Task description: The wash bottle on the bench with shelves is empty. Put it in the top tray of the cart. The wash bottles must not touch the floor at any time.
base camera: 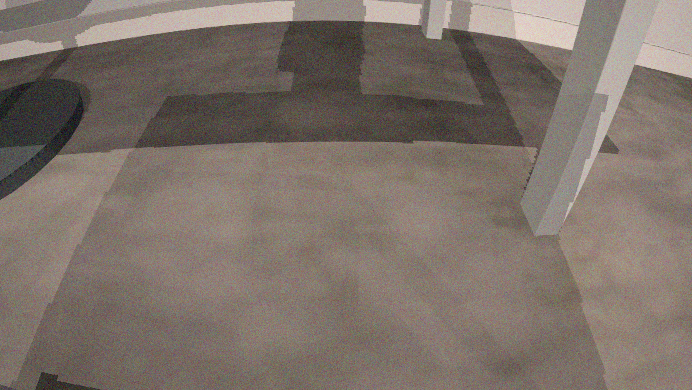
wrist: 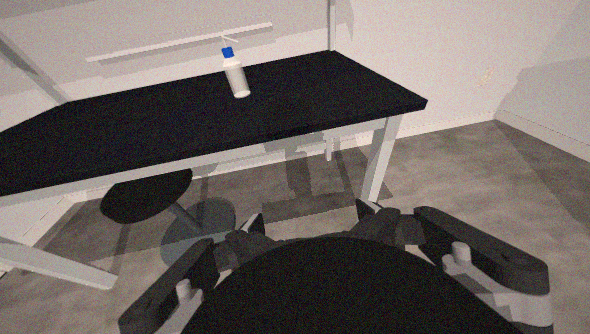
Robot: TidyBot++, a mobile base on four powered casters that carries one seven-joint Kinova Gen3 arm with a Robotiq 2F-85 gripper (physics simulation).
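Places are measured from the arm's base along level axes (x ahead, y left, z up), in centimetres.
Pixels of known places: gripper, fingertip midpoint: [wrist: 309, 216].
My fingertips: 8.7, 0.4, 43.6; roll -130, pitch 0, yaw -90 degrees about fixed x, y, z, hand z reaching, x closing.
Note:
Behind a point stands the place of what it marks, as x, y, z.
A white wash bottle [wrist: 237, 78] @[62.9, 16.9, 42.7] with a blue cap and a thin spout stands upright on the black top of the bench [wrist: 150, 120] @[56.6, 48.1, 36.5], toward its right part, in the wrist view. My gripper [wrist: 309, 216] @[8.7, 0.4, 43.6] is open, with no object between its fingers. It is apart from the bottle, on the near side of the bench, and its fingertips show below the bench top's front edge in the wrist view. The cart and its top tray do not show in either view.
A stool with a black seat [wrist: 147, 196] and a round base [wrist: 200, 232] [base camera: 35, 125] stands under the bench at the left. The bench's right front leg [wrist: 382, 160] @[41.7, -26.4, 15.9] [base camera: 575, 120] @[43.1, -24.8, -23.3] reaches the floor. Another leg [wrist: 65, 265] @[35.0, 113.3, -12.8] shows at the left. A wall rises behind the bench.

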